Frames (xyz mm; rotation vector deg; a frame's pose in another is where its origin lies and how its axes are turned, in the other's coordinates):
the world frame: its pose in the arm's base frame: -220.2 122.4 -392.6 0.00 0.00 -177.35
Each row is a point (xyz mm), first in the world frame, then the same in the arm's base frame.
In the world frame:
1: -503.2 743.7 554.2
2: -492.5 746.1 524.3
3: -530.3 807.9 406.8
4: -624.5 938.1 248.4
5: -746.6 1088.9 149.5
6: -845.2 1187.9 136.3
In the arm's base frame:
1: 316.8 -597.2 161.6
2: 306.3 -600.1 131.7
3: 346.9 -660.1 14.2
4: 447.0 -785.8 -144.2
5: 575.9 -930.8 -243.1
6: 679.0 -1025.2 -256.3

